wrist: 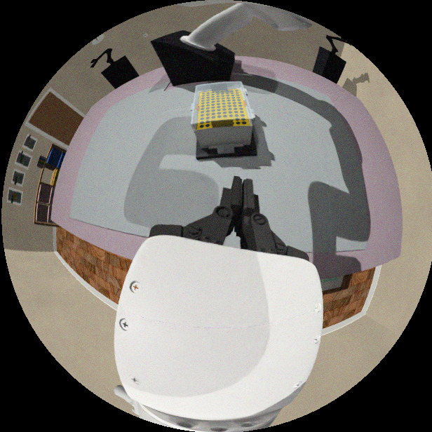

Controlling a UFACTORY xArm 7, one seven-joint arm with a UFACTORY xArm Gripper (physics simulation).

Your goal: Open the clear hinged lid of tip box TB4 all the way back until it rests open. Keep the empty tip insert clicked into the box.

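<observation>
Tip box TB4 [223, 137] stands on a black base beyond the gripper in the wrist view, with its grey front wall facing the camera. Its yellow tip insert [223, 107] sits in the top, with rows of dark holes. The clear lid [219, 86] shows over and around the insert, not folded back; I cannot tell whether it is slightly raised. My gripper [238, 190] is shut and empty, its black fingertips together on the near side of the box, apart from it.
The black base [201, 154] extends a little past the box's near side. A grey mat [105, 175] covers much of the pink table [382, 200]. A large black block [192, 62], with a pale arm part on it, stands behind the box. Broad shadows cross the mat.
</observation>
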